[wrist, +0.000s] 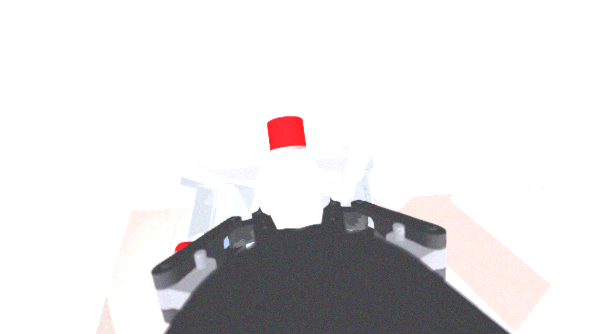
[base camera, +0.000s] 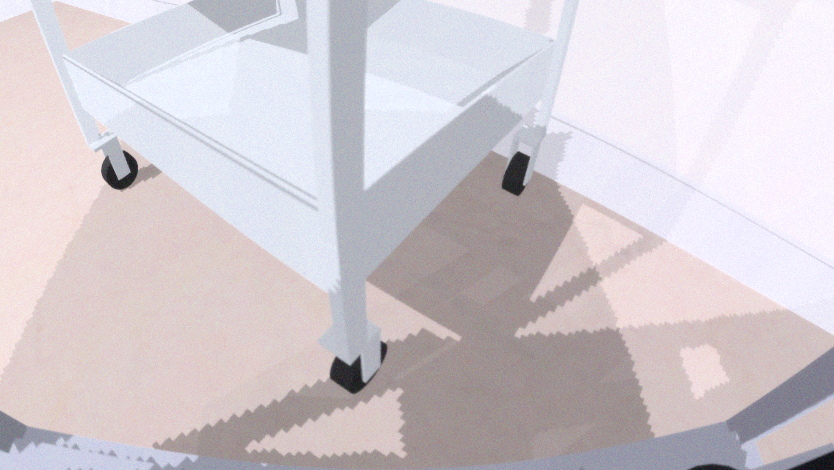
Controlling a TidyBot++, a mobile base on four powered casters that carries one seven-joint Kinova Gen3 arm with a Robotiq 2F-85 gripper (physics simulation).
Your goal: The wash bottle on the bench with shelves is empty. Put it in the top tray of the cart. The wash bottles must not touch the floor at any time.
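Frame: origin at the arm's base, x up, y right, z ahead, level; metres.
Where they show: gripper, fingertip midpoint: (wrist: 295,204).
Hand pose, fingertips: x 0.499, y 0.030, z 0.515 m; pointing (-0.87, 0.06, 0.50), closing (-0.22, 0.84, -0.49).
Things, the pixels of their top centre, and the offset from my fingertips. "spot": a spot on its surface instead. Level surfaces: height alone.
- white wash bottle, surface spot: (wrist: 291,187) spot: dx +0.064, dy +0.012, dz -0.005 m
- cart, surface spot: (wrist: 202,210) spot: dx -0.197, dy -0.237, dz +0.201 m
- wooden floor, surface height: dx -0.895 m
My gripper (wrist: 295,204) is shut on the white wash bottle (wrist: 291,187), whose red cap (wrist: 287,133) points up in the wrist view. The bottle's white body blends into the bright background. Behind and below it, pale parts of the cart (wrist: 202,210) show in the wrist view, partly hidden by the bottle and the gripper. In the base camera view the cart (base camera: 349,175) stands close in front, with its lower tray and corner posts showing. The top tray does not show in the base camera view.
A small red thing (wrist: 183,247) shows beside the left finger, mostly hidden. The cart's black casters (base camera: 119,169) (base camera: 515,173) stand on the wooden floor (base camera: 204,262). A white wall (base camera: 747,116) runs behind and right of the cart. The robot's own base edge shows at the bottom.
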